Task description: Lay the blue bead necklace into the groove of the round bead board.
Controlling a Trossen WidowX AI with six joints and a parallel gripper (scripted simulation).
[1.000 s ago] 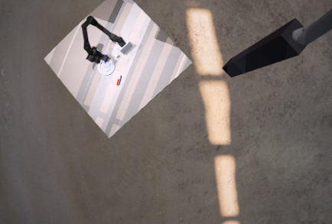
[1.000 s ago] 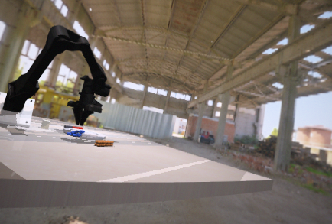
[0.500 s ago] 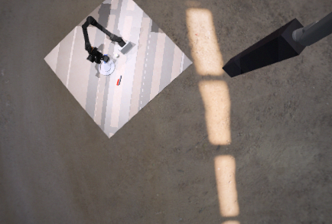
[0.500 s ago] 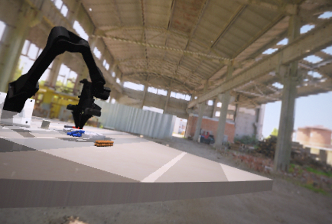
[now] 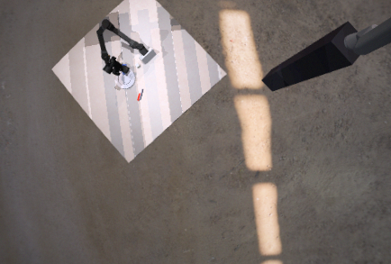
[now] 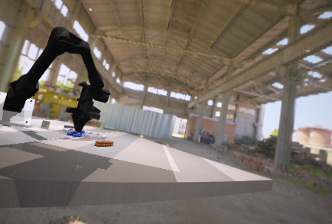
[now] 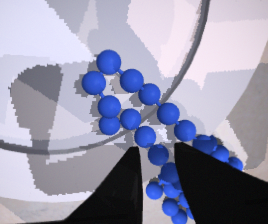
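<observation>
The round white bead board is 7 cm to the left of my gripper tip, 6 cm ahead of it and 1 cm below it. Round my gripper tip: small white block 12 cm behind, 8 cm to the left; red pen-like object 30 cm to the left, 7 cm ahead, 1 cm below.
</observation>
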